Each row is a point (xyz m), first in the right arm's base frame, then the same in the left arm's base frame.
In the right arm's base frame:
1: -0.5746 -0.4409 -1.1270
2: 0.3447 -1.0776 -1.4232
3: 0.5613 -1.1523 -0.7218
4: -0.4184 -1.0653 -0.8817
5: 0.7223 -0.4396 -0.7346
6: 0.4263 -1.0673 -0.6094
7: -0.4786 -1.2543 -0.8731
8: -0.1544 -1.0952 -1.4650
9: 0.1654 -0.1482 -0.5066
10: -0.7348 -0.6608 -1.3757
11: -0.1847 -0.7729 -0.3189
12: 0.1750 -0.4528 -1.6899
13: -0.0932 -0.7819 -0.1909
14: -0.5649 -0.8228 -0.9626
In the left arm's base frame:
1: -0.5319 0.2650 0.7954
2: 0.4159 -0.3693 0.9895
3: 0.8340 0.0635 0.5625
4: 0.0709 0.4996 1.0321
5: 0.4573 -0.1975 -0.0068
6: 0.7225 0.2120 0.5025
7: 0.1608 0.5832 1.1881
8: 0.0815 -0.1028 1.2509
9: -0.0378 0.2450 -0.0842
10: -0.5699 0.2147 1.1586
11: 0.2091 0.7344 0.4135
12: -0.2031 -0.6126 0.7703
13: 0.3169 0.7816 0.3087
14: -0.2159 0.4704 0.9712

